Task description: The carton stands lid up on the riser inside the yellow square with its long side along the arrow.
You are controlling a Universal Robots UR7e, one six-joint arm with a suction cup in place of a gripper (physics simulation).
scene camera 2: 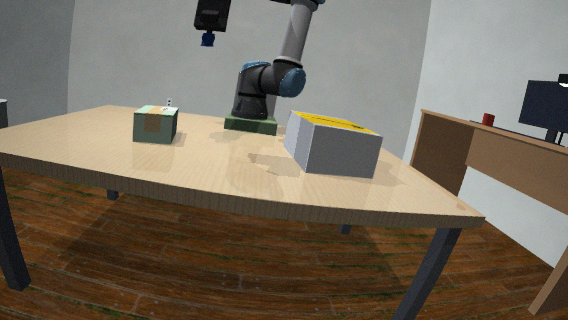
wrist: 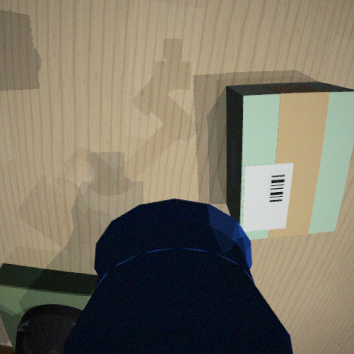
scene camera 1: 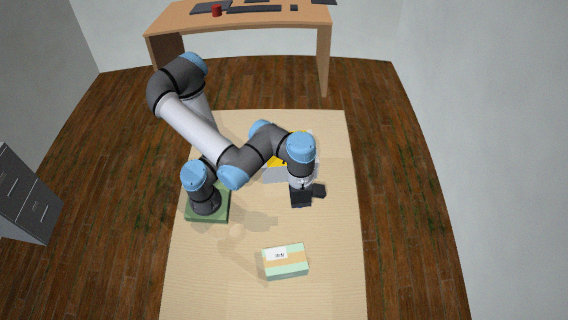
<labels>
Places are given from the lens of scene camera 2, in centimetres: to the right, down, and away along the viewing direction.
pale green carton [scene camera 2: 151, 124]: -36, -10, 66
grey riser [scene camera 2: 320, 144]: 9, -4, 66
The marked spots on the pale green carton and the grey riser are 45 cm apart.
</labels>
